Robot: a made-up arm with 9 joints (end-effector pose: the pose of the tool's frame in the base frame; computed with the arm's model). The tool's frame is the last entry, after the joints.
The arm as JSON. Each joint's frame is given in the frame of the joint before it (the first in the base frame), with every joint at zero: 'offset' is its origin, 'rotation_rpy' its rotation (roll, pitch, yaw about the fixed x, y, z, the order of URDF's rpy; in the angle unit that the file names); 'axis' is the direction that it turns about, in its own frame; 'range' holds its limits. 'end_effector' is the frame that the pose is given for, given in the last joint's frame.
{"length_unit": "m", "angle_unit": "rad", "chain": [
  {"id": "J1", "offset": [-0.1, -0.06, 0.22], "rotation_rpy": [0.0, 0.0, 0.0], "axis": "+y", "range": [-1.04, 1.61]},
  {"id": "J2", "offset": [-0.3, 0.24, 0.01], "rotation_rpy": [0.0, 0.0, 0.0], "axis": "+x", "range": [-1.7, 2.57]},
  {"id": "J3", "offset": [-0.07, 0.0, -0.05], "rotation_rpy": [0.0, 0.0, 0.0], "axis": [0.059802, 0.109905, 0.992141], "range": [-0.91, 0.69]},
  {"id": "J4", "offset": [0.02, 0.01, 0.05], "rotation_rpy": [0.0, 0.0, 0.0], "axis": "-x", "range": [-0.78, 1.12]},
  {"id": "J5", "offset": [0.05, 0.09, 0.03], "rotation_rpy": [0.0, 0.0, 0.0], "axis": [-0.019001, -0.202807, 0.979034], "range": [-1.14, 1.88]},
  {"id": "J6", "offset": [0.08, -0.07, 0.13], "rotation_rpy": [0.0, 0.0, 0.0], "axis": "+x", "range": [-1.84, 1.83]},
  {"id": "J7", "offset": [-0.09, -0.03, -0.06], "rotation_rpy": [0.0, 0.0, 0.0], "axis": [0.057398, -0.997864, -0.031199], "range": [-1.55, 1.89]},
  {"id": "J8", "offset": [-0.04, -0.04, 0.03], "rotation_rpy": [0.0, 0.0, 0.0], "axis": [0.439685, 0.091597, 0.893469], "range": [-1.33, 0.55]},
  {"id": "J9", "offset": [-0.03, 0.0, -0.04], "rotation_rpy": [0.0, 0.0, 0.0], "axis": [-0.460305, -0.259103, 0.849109], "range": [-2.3, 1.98]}
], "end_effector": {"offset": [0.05, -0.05, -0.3], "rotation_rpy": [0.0, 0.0, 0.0]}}
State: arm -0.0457 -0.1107 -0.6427 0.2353 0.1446 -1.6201 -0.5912 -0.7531 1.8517
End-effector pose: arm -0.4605 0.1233 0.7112 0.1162 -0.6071 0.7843 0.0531
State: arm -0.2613 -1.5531 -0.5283 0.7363 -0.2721 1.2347 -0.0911 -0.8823 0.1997
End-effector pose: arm -0.4159 -0.1180 0.0861 0.5095 -0.4866 -0.5112 -0.4923
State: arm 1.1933 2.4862 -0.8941 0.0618 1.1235 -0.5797 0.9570 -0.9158 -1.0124
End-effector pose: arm -0.2785 0.3007 0.1108 0.1060 -0.2170 -0.0524 0.9690
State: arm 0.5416 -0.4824 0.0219 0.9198 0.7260 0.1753 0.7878 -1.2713 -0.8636
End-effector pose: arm -0.1811 0.0498 0.1607 0.9274 -0.1364 -0.2432 -0.2494
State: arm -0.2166 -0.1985 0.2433 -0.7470 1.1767 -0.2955 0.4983 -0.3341 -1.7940
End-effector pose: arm -0.2926 0.4552 0.1847 0.6935 0.7094 0.1257 0.0047
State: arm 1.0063 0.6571 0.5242 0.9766 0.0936 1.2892 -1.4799 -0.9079 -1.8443
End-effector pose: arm -0.4769 0.2085 0.7131 0.4461 -0.4199 0.6891 -0.3871
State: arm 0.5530 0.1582 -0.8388 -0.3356 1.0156 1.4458 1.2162 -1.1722 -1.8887
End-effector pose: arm -0.0046 0.2021 0.4191 0.5056 -0.5466 -0.2307 0.6264
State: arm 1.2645 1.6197 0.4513 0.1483 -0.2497 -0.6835 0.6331 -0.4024 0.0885
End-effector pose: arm -0.3736 0.1340 0.2707 0.8664 0.1522 0.2569 -0.4002
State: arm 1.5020 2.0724 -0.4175 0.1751 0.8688 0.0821 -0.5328 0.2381 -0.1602
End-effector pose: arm -0.1934 0.3840 0.5891 0.4190 0.8002 0.3312 -0.2726
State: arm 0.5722 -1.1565 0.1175 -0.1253 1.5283 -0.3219 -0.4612 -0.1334 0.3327
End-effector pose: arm -0.0733 0.1503 0.1622 0.3050 -0.3657 0.2951 0.8284
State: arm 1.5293 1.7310 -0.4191 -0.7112 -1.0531 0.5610 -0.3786 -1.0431 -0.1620
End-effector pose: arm 0.2056 0.1038 0.6621 0.6163 -0.2865 -0.5982 0.4246
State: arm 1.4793 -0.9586 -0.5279 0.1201 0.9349 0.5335 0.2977 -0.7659 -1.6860
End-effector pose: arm -0.3102 0.1431 0.3561 0.6788 -0.2761 0.2997 -0.6108
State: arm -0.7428 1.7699 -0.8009 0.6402 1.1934 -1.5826 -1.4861 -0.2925 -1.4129
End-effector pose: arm -0.3430 -0.0394 -0.1882 0.6510 0.0132 0.0028 -0.7590
